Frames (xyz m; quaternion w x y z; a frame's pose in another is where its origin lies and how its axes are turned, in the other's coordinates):
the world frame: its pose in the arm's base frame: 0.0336 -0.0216 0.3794 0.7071 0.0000 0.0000 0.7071
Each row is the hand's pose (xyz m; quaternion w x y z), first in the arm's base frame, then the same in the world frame.
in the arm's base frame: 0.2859 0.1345 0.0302 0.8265 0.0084 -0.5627 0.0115
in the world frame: 0.1561 -0.2523 -0.3492 0.5926 -0.3920 -0.4038 -0.5763
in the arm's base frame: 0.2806 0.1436 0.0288 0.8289 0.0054 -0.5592 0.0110
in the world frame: 0.1652 -0.2470 -0.3506 0.5939 -0.3916 -0.3992 -0.5784
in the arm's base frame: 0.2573 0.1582 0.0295 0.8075 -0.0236 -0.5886 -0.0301
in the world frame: 0.1798 -0.2237 -0.3499 0.5497 -0.4329 -0.3995 -0.5923
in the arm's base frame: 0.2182 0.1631 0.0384 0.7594 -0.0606 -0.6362 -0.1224
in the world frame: 0.1847 -0.1846 -0.3410 0.4504 -0.4927 -0.4070 -0.6235
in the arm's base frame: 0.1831 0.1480 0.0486 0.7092 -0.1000 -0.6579 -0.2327
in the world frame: 0.1696 -0.1495 -0.3308 0.3369 -0.5359 -0.3945 -0.6660
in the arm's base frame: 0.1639 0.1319 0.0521 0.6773 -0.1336 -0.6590 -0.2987
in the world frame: 0.1535 -0.1303 -0.3273 0.2677 -0.5604 -0.3715 -0.6901
